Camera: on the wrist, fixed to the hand. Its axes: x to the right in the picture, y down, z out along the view.
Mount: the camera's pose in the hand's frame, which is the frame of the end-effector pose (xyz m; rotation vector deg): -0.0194 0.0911 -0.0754 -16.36 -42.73 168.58
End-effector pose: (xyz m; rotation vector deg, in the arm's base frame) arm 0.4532 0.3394 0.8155 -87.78 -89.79 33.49
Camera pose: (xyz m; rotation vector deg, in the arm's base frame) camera 0.5644 0.3166 0.7772 88.42 -62.71 -73.32
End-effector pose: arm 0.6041 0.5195 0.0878 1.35 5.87 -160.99
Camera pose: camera 0.6523 0.4454 0.0069 -25.63 5.31 13.19
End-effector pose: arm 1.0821 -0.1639 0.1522 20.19 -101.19 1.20
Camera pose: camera 1.1349 -0.0573 0.1669 129.73 55.23 -80.50
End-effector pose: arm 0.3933 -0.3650 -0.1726 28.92 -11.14 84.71
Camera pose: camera 0.2887 -0.3484 -0.2287 -3.01 60.58 -85.72
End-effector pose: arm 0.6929 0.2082 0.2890 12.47 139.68 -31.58
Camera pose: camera 0.6933 0.3226 0.3246 115.36 -13.19 50.52
